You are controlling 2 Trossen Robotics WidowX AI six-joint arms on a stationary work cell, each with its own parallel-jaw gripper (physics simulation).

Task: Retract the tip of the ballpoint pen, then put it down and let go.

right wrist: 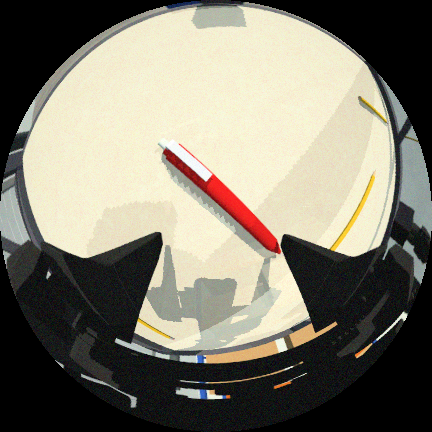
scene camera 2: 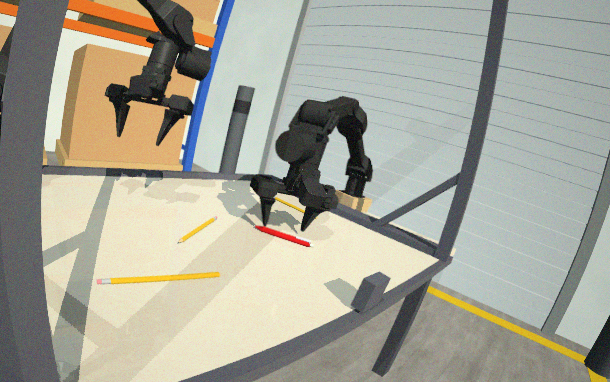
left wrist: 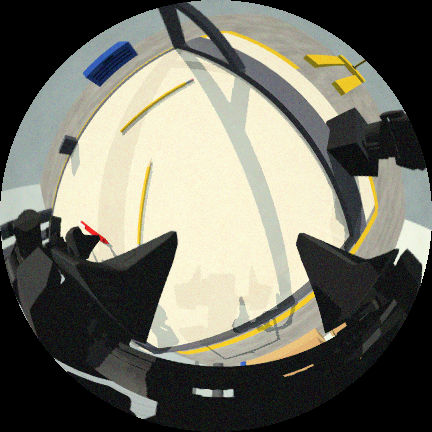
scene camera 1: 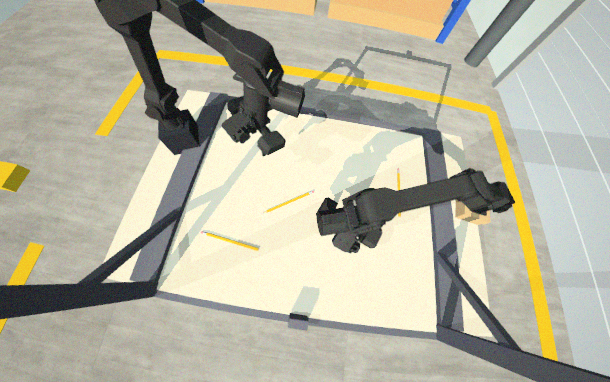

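Pixels of known places: left gripper, fingertip midpoint: [scene camera 2: 137, 141] [left wrist: 240, 238] [scene camera 1: 255, 144]; right gripper, fingertip midpoint: [right wrist: 224, 240] [scene camera 2: 283, 228] [left wrist: 91, 240]; left arm's base, origin of the base link: [left wrist: 368, 140] [scene camera 1: 173, 122]; right arm's base, origin of the base link: [scene camera 2: 353, 194].
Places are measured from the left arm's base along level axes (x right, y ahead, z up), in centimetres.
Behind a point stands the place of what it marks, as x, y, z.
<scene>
A red ballpoint pen [scene camera 2: 282, 236] {46.7, 42.9, -9.9} [left wrist: 95, 232] {44.9, 42.9, -9.9} [right wrist: 235, 205] {46.9, 43.4, -9.4} with a white clip lies flat on the table [scene camera 2: 270, 285] {52.8, 22.1, -10.6}. In the right wrist view its pale button end points to the upper left, and its nose lies beside the right-hand fingertip. Whether the writing point sticks out is too small to tell. The pen does not show in scene camera 1, where the right arm covers that spot. My right gripper [scene camera 2: 284, 228] {45.7, 45.5, -9.1} [right wrist: 224, 240] {45.7, 45.5, -9.1} is open, pointing down low over the pen's nose end, with nothing between its fingers. My left gripper [scene camera 2: 139, 140] {18.4, 24.8, 4.2} [left wrist: 240, 238] {18.4, 24.8, 4.2} is open and empty, high above the table's far left part.
Yellow pencils lie around: one [scene camera 1: 289, 201] {33.0, 31.5, -10.0} [scene camera 2: 198, 230] {33.6, 30.3, -10.2} [left wrist: 144, 200] {32.9, 29.7, -10.2} left of the right gripper, one [scene camera 1: 230, 240] {40.8, 10.7, -10.0} [scene camera 2: 165, 278] {41.3, 10.6, -10.1} [left wrist: 157, 102] {40.2, 10.2, -10.3} farther left, one [scene camera 1: 399, 180] {35.3, 72.7, -9.9} [scene camera 2: 290, 204] {38.4, 71.0, -10.0} partly behind the right arm. A dark block [scene camera 1: 298, 320] {66.7, 25.1, -5.0} [scene camera 2: 371, 292] {67.4, 22.2, -6.4} stands at the table's front edge.
</scene>
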